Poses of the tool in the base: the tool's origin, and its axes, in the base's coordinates. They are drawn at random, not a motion.
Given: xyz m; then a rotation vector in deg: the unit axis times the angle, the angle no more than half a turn.
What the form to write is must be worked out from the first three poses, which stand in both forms.
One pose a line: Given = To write
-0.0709 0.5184 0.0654 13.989 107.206 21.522 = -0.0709 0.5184 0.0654 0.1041 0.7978 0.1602 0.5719
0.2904 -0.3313 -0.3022 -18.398 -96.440 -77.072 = 0.2904 -0.3313 -0.3022 -0.1306 -0.6848 -0.5473 0.4632
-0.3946 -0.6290 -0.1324 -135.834 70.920 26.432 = -0.3946 -0.6290 -0.1324 -0.8537 0.4457 0.1661 0.2122
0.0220 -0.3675 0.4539 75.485 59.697 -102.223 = 0.0220 -0.3675 0.4539 0.5059 0.4001 -0.6850 0.3388
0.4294 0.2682 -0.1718 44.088 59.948 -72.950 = 0.4294 0.2682 -0.1718 0.3339 0.4540 -0.5524 0.6142
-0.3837 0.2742 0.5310 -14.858 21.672 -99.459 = -0.3837 0.2742 0.5310 -0.1129 0.1647 -0.7560 0.6234
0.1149 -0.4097 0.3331 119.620 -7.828 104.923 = 0.1149 -0.4097 0.3331 0.7387 -0.0483 0.6479 0.1796
